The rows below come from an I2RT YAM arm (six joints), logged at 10 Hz.
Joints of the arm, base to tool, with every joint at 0 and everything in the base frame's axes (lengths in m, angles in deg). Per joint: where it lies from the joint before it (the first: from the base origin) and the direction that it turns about. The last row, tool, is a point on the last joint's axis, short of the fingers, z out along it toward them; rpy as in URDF.
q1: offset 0 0 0.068 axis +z
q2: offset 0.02 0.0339 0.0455 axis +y
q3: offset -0.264 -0.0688 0 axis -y
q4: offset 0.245 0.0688 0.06 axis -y
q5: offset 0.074 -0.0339 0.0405 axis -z
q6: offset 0.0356 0 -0.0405 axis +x
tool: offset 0 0 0 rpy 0 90 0
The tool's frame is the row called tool.
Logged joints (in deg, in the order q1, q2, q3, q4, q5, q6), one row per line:
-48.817 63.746 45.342 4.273 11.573 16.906
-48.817 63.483 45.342 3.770 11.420 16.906
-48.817 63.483 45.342 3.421 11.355 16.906
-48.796 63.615 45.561 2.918 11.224 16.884
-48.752 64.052 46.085 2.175 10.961 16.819
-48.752 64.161 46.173 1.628 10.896 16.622
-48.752 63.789 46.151 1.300 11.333 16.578
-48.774 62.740 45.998 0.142 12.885 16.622
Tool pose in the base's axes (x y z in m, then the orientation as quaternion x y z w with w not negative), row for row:
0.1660 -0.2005 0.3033 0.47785 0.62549 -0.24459 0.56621
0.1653 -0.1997 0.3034 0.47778 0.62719 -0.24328 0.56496
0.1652 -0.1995 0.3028 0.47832 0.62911 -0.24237 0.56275
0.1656 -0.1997 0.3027 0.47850 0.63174 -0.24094 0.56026
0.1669 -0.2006 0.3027 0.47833 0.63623 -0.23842 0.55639
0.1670 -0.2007 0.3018 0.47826 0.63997 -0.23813 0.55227
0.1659 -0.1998 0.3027 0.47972 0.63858 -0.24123 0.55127
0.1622 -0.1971 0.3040 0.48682 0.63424 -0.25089 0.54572
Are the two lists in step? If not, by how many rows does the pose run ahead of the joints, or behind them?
They are in step.
